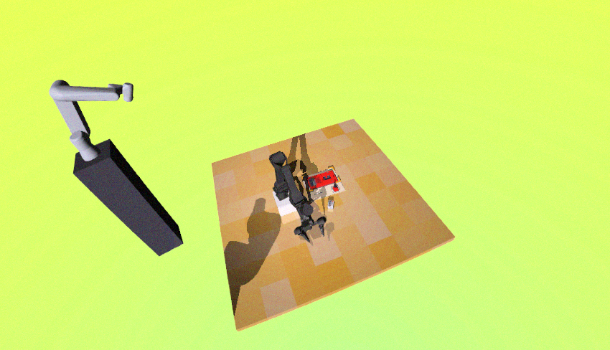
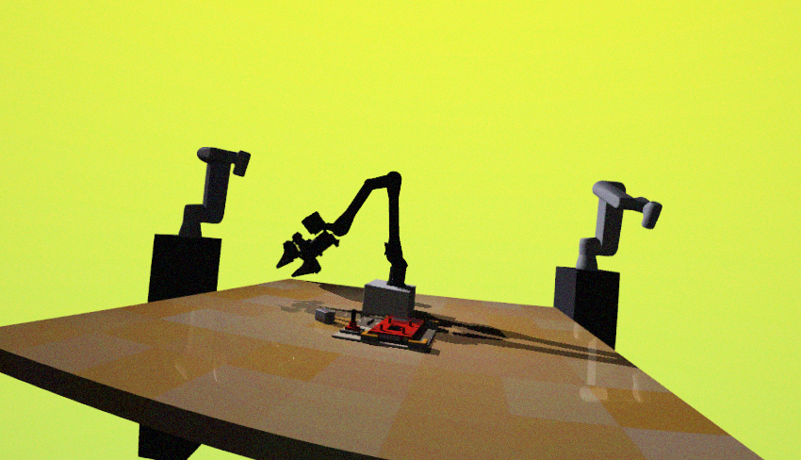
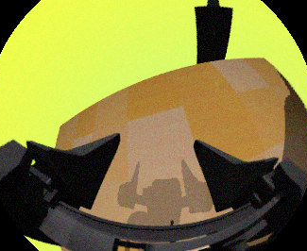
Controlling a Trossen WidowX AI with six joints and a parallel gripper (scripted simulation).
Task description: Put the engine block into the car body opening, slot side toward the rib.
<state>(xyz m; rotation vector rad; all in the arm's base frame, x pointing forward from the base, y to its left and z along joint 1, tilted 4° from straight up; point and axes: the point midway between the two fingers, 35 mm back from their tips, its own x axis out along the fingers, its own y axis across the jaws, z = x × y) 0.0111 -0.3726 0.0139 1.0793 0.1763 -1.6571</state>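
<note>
My gripper tip is now 23 cm short of the engine block, 20 cm to the right of it and 9 cm above it. Also, from my gripper tip: pale base plate (40 cm to the left, 30 cm ahead, 9 cm below); black post (33 cm ahead, 29 cm to the left, 6 cm below).
</note>
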